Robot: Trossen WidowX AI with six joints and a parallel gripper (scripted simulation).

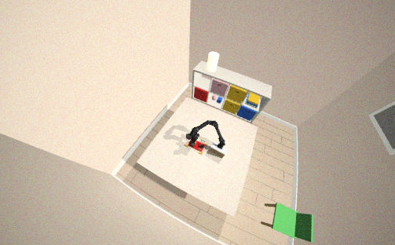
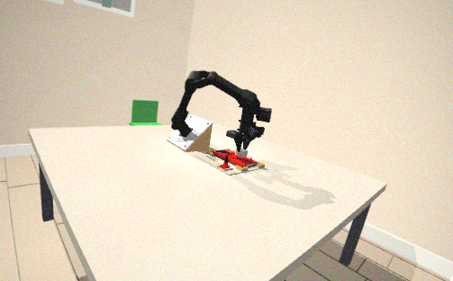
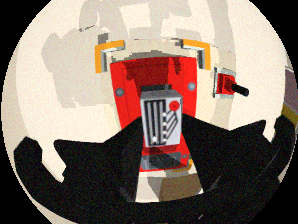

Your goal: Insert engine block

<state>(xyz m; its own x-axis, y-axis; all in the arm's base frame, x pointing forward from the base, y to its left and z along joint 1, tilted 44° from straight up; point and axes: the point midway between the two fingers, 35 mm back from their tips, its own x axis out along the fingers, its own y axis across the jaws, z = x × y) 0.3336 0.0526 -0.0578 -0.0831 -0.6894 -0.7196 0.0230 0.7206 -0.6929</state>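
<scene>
Right now my gripper tip is 10 mm above the engine block.
</scene>
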